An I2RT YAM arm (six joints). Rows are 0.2 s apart.
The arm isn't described. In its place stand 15 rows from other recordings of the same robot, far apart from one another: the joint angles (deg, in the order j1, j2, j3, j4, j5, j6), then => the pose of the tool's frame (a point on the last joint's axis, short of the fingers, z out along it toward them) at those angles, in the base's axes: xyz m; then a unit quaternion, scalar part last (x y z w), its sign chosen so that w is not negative.
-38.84, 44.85, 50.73, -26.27, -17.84, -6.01 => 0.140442, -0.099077, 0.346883, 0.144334, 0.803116, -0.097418, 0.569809
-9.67, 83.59, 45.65, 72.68, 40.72, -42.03 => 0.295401, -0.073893, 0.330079, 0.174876, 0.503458, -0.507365, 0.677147
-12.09, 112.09, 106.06, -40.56, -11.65, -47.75 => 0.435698, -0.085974, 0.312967, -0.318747, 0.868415, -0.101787, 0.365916
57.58, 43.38, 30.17, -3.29, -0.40, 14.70 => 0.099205, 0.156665, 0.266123, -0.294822, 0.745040, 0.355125, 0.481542
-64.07, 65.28, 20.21, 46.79, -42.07, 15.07 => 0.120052, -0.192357, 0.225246, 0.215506, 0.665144, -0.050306, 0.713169
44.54, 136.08, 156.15, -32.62, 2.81, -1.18 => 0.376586, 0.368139, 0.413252, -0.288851, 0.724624, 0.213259, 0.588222
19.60, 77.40, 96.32, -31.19, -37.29, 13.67 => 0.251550, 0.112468, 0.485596, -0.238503, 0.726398, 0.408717, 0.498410
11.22, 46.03, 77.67, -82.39, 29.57, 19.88 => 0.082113, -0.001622, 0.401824, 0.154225, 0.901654, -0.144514, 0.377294
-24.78, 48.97, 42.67, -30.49, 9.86, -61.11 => 0.164639, -0.082718, 0.280085, -0.241145, 0.858410, -0.360228, 0.274257
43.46, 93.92, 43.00, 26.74, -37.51, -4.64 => 0.226321, 0.244335, 0.182646, -0.483493, 0.654747, 0.425557, 0.395528
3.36, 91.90, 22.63, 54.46, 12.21, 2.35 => 0.276735, 0.008705, 0.141647, 0.057936, 0.788391, -0.053947, 0.610060
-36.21, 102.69, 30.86, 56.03, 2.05, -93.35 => 0.254892, -0.188199, 0.127145, -0.371893, 0.705513, -0.551701, 0.244075
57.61, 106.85, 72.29, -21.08, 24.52, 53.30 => 0.222661, 0.323413, 0.188773, 0.027572, 0.935291, 0.122706, 0.330776
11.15, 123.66, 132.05, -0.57, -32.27, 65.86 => 0.489908, 0.115933, 0.442509, 0.104082, 0.656996, 0.593677, 0.452847
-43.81, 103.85, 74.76, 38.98, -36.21, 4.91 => 0.323174, -0.280878, 0.320786, 0.035604, 0.655317, -0.053688, 0.752602
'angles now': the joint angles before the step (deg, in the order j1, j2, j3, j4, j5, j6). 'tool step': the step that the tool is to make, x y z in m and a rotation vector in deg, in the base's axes. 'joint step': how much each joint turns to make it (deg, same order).
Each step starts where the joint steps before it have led.
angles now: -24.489, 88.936, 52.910, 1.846, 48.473, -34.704
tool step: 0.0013, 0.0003, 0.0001, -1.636, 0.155, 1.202
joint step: 0.137, 0.014, -0.896, 3.570, -0.052, -2.839
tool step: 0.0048, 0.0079, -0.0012, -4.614, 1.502, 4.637
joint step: 1.556, 0.013, -2.842, 9.720, -0.447, -8.573
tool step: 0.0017, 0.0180, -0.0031, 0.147, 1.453, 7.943
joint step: 2.686, -1.512, -2.493, 2.139, -4.641, -3.583
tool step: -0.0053, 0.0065, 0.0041, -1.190, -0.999, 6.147
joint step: 0.338, -2.483, -2.644, 3.976, -5.117, -3.776
